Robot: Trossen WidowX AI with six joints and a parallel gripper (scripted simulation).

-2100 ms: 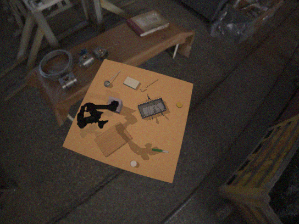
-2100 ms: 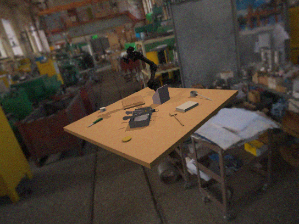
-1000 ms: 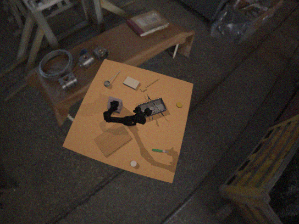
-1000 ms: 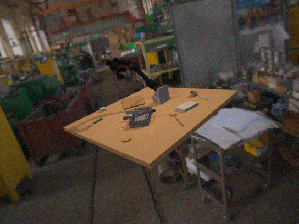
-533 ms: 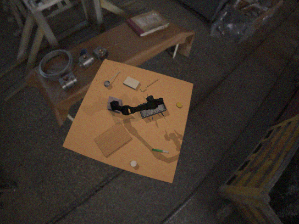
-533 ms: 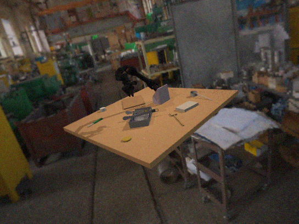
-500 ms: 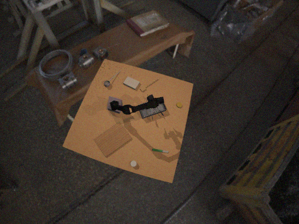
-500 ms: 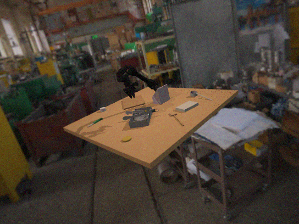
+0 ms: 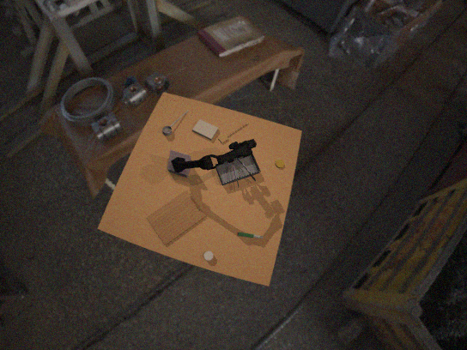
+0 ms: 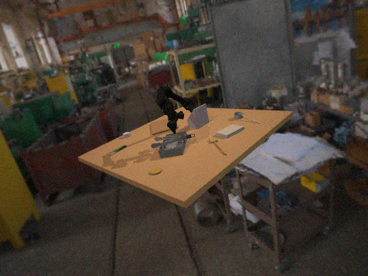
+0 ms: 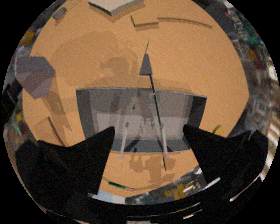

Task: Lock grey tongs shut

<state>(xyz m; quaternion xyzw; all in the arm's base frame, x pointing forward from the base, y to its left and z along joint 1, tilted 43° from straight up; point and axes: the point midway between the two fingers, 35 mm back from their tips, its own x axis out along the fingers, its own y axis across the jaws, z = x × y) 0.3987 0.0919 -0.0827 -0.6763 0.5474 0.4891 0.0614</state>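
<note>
Right now my gripper tip is 10 mm short of the roasting tin, 30 mm to the left of it and 100 mm above it. The rest, counted from my gripper tip: wooden board: 340 mm behind, 500 mm to the right, 120 mm below; then yellow disc: 340 mm ahead, 100 mm to the left, 120 mm below; then white cap: 50 mm behind, 710 mm to the right, 110 mm below.
</note>
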